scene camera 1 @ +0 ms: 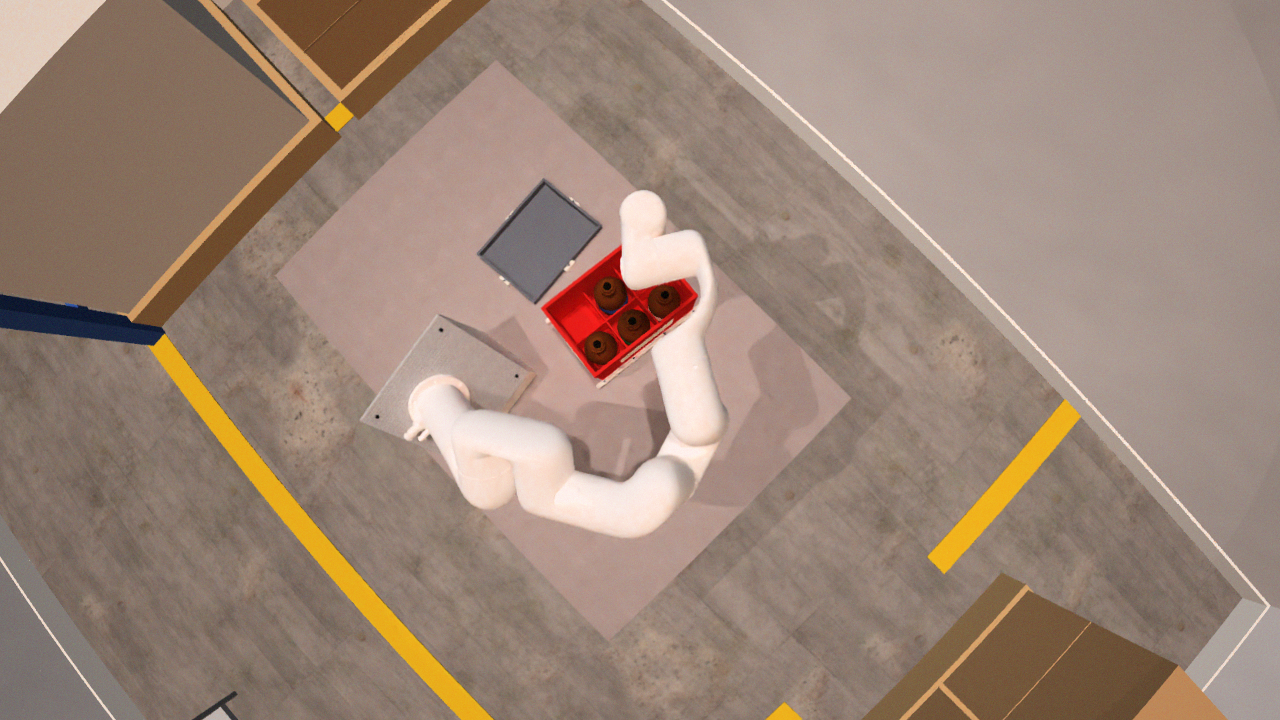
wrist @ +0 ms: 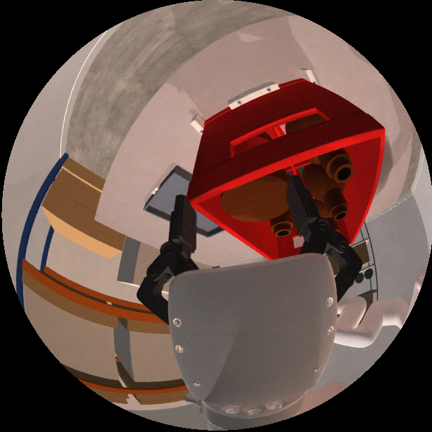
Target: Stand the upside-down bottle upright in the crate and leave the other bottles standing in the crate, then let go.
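Seen in the pictures: arm's base at its link origin: (scene camera 1: 439, 401).
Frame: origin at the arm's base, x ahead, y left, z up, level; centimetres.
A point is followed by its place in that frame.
The red crate (scene camera 1: 577, 315) @[x 32.8, y -4.8, z -19.4 cm] (wrist: 220, 160) stands on the mat. The upside-down bottle (wrist: 255, 199) shows its broad brown base in the crate's near left corner in the wrist view; the arm hides it in the scene view. Four upright brown bottles (scene camera 1: 609, 291) @[x 40.8, y -9.8, z -3.9 cm] (scene camera 1: 663, 301) @[x 46.9, y -19.6, z -4.0 cm] (scene camera 1: 632, 325) @[x 38.7, y -18.3, z -3.9 cm] (scene camera 1: 599, 346) @[x 30.8, y -16.2, z -3.9 cm] stand in other compartments, and several necks (wrist: 341, 167) (wrist: 282, 227) show in the wrist view. My gripper (wrist: 239, 193) is open and empty. One finger appears at the right of the upturned base, the other outside the crate's left corner. The scene view hides the fingers.
A grey shallow tray (scene camera 1: 539, 240) @[x 40.1, y 15.3, z -19.7 cm] (wrist: 172, 194) lies beside the crate on the pinkish mat (scene camera 1: 402, 197) @[x 24.6, y 51.1, z -20.2 cm]. The arm's base plate (scene camera 1: 434, 349) @[x 8.4, y 6.0, z 6.1 cm] is on the crate's other side. The arm curves around the crate and covers one end of it. Brown shelving stands farther off.
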